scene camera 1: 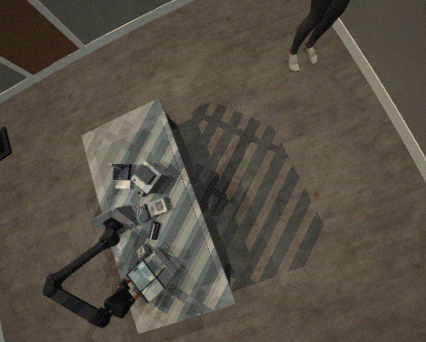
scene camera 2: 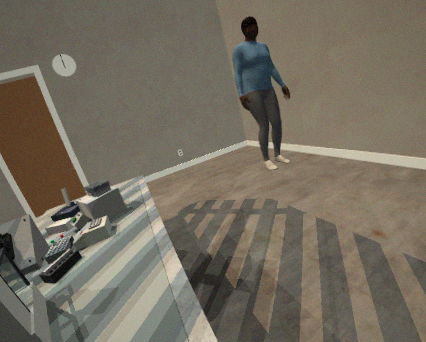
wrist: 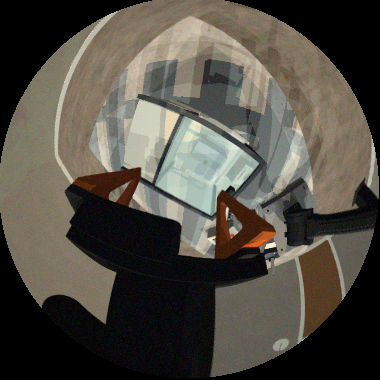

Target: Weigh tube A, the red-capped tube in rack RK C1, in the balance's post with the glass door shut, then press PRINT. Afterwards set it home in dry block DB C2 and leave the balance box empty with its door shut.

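Frame: origin at the arm's base, x left, y back, z up, level; millimetres.
Seen in the pictures: gripper, between the fingertips: (scene camera 1: 135,286) (wrist: 180,182); arm's base, origin of its link: (scene camera 1: 113,223) (wrist: 295,218).
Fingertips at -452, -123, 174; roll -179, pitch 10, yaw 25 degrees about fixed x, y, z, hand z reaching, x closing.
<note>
Pixels of each thing's top centre, then the offset from my fingertips to it, as dx, dy, dz. "*": a spot on its surface instead.
- pale block with a grid, centre of its top: (wrist: 224,240) (scene camera 2: 88,224) (scene camera 1: 155,207) +412, -232, -211
- long black rack, centre of its top: (scene camera 2: 57,259) (scene camera 1: 152,231) +258, -114, -233
- large grey-white device, centre of its top: (scene camera 2: 84,188) (scene camera 1: 138,181) +628, -249, -91
- dark tray, a spot on its surface: (scene camera 1: 120,169) * +819, -99, -186
My gripper (scene camera 1: 131,290) (wrist: 180,182) is open and empty, with its orange fingers wide apart at the near side of the glass balance box (scene camera 1: 142,274) (wrist: 200,165). In the wrist view the box's dark-edged pane lies beyond and between the fingertips. I cannot tell whether its door is shut. A dark block with a grid of holes (scene camera 1: 143,213) (scene camera 2: 58,248) stands mid-table, with a small red spot and a green spot at its far edge. A pale block with a grid (scene camera 1: 159,206) (scene camera 2: 95,230) stands beside it. Tube A and the labels are too small to make out.
A long black rack (scene camera 1: 154,231) (scene camera 2: 60,265) stands between the blocks and the box. A large grey-white device (scene camera 1: 147,177) (scene camera 2: 103,204) and a dark tray (scene camera 1: 121,171) are farther along the table. The arm's base plate (scene camera 1: 102,218) is at the table edge. A person (scene camera 2: 257,70) stands off the table.
</note>
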